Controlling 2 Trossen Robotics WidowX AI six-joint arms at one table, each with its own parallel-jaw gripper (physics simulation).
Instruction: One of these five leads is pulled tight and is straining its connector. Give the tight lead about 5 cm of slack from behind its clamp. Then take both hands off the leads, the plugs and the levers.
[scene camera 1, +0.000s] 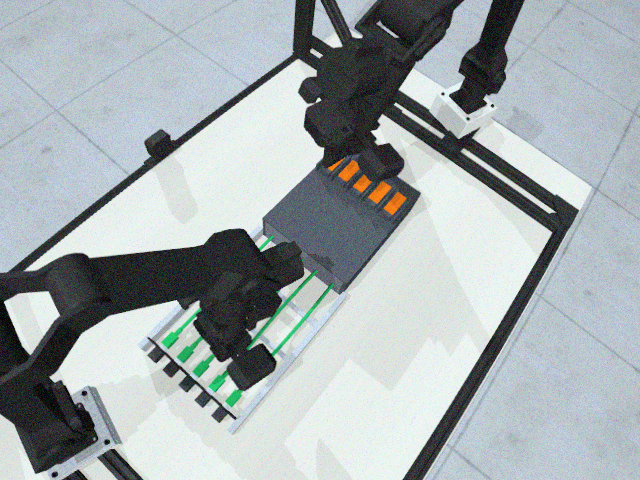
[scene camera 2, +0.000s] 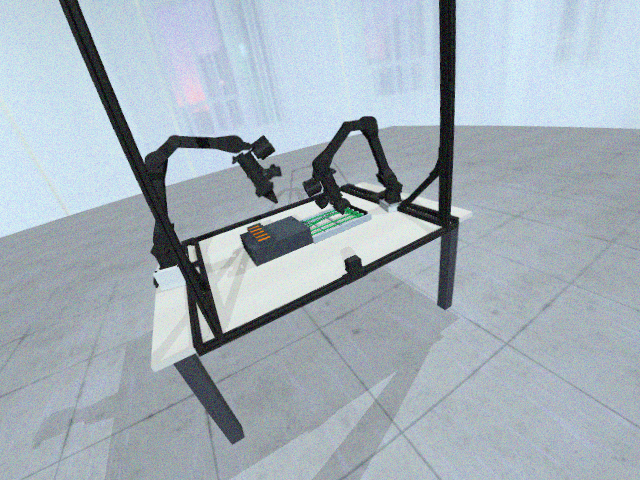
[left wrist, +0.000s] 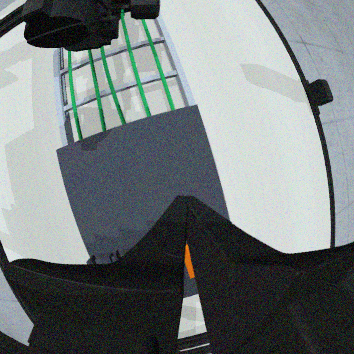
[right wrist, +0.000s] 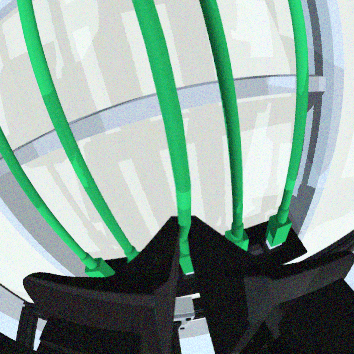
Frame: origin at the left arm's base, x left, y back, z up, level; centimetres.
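Seen in the pictures: left gripper, between the fingertips: (scene camera 1: 325, 166) (scene camera 2: 277, 203) (left wrist: 183, 203); right gripper, between the fingertips: (scene camera 1: 219, 351) (scene camera 2: 342, 214) (left wrist: 102, 27) (right wrist: 182, 222); left arm's base, origin of its link: (scene camera 1: 467, 100) (scene camera 2: 170, 263); right arm's base, origin of its link: (scene camera 1: 70, 432) (scene camera 2: 393, 200).
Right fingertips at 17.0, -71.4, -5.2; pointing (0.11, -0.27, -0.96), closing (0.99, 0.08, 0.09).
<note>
Offsets run from my right fingertips to a thing's top centre, as dx, dy, dz. "spot": to the spot under its first point.
Five green leads run from a dark grey clamp housing @[-9.8, +31.9, +6.4] (scene camera 1: 330, 222) (scene camera 2: 289, 232) (left wrist: 145, 165) to green plugs in a row of black sockets. Orange levers, including one lever (scene camera 1: 379, 192) (left wrist: 189, 262), sit on the housing's far end. My right gripper (scene camera 1: 223, 353) (scene camera 2: 343, 209) (right wrist: 182, 222) is shut on the middle green lead @[spot: -1.4, +6.9, +1.5] (right wrist: 167, 90) (left wrist: 111, 85), close behind its green plug @[+0.9, -3.8, +0.6] (right wrist: 186, 265) (scene camera 1: 201, 367). My left gripper (scene camera 2: 275, 200) (left wrist: 183, 203) is shut and empty, above the housing near the levers. Which lead is tight I cannot tell. In scene camera 1 the right arm hides parts of several leads.
A pale grey tray frame with side rails, one rail @[+7.3, +9.2, +0.3] (scene camera 1: 289, 361) at its right, and crossbars lies under the leads. Black beams, one beam (scene camera 1: 496, 315) at the right, border the white table. A small black block @[spot: -40.9, +9.5, +2.6] (scene camera 1: 159, 143) (scene camera 2: 353, 264) (left wrist: 320, 92) is fixed to the table's edge beam.
</note>
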